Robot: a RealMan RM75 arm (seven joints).
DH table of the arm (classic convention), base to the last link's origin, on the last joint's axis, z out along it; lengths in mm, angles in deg. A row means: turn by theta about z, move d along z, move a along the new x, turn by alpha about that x. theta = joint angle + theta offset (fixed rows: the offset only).
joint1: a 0  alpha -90  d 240.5  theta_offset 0
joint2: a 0  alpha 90  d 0  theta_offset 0
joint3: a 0  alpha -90  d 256  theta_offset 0
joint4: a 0  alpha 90  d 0  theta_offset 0
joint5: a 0  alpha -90  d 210  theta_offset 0
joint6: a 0  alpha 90  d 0  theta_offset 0
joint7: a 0  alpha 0  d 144  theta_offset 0
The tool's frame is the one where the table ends.
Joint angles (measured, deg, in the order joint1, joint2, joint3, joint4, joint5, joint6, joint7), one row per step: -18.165, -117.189, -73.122, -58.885, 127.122, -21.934, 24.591; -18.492, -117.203, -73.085, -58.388, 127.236, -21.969, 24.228; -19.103, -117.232, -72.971, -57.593, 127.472, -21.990, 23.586; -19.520, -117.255, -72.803, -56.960, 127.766, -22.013, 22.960; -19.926, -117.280, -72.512, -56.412, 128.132, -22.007, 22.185; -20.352, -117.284, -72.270, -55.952, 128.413, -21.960, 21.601; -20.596, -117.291, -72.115, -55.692, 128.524, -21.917, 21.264; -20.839, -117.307, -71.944, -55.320, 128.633, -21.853, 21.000; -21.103, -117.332, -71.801, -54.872, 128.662, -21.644, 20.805; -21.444, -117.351, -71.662, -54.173, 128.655, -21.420, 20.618
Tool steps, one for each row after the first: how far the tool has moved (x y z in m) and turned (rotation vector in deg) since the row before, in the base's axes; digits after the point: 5 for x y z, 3 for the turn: -0.00079, 0.00041, -0.00088, -0.171, 0.070, 0.305; -0.00065, 0.00097, -0.00157, -0.275, 0.132, 0.385; -0.00095, 0.00025, -0.00149, -0.270, 0.154, 0.378; -0.00044, 0.00008, -0.00177, -0.290, 0.126, 0.327; 0.00010, 0.00058, -0.00128, -0.202, 0.142, 0.138; 0.00017, 0.00031, -0.00080, -0.108, 0.036, 0.088; -0.00039, 0.00008, -0.00100, -0.153, 0.126, 0.115; -0.00049, 0.00037, -0.00084, -0.027, 0.102, 0.106; -0.00143, 0.00031, -0.00101, -0.078, 0.195, 0.247
